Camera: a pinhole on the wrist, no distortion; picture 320 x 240 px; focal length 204.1 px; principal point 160.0 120.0 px. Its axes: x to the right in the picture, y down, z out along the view. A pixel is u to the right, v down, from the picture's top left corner.
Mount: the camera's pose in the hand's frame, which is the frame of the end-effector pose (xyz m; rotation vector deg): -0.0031 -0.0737 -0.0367 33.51 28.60 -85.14
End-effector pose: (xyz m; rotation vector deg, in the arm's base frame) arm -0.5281 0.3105 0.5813 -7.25 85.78 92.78
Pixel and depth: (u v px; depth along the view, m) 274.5 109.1 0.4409
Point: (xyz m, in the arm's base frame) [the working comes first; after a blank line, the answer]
In the camera's frame: 0.2473 -0.0235 0.4409

-0.0823 0.3346 0.2345
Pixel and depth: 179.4 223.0 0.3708
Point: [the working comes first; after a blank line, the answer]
In the camera's frame: 0.0352 0.1871 0.3708

-0.2944 0.5502 0.2873
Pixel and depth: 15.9 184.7 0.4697
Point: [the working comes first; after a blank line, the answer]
In the camera's frame: -0.3316 0.1489 0.4697

-0.2575 0.8100 0.5647
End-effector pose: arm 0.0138 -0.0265 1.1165 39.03 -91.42 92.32
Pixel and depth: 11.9 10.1 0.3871
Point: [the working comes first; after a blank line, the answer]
In the camera's frame: -0.2809 -0.2084 0.3871

0.1769 -0.4901 1.0197
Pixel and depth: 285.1 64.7 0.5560
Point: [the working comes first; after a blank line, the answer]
In the camera's frame: 0.3408 -0.1506 0.5560

0.6460 -0.2562 1.3986
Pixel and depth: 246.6 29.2 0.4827
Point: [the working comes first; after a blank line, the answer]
In the camera's frame: 0.2048 -0.2147 0.4827

0.5571 -0.2826 1.2594
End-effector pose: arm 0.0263 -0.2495 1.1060 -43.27 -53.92 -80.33
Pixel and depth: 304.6 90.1 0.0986
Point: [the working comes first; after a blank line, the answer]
In the camera's frame: 0.0699 -0.0144 0.0986

-0.1610 -0.2565 1.0667
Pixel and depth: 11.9 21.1 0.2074
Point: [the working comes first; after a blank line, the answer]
In the camera's frame: -0.1505 -0.1005 0.2074

-0.0762 -0.0115 1.0904
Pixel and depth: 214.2 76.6 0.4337
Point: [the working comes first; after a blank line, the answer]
In the camera's frame: 0.1152 -0.0922 0.4337

-0.4237 -0.0298 1.0636
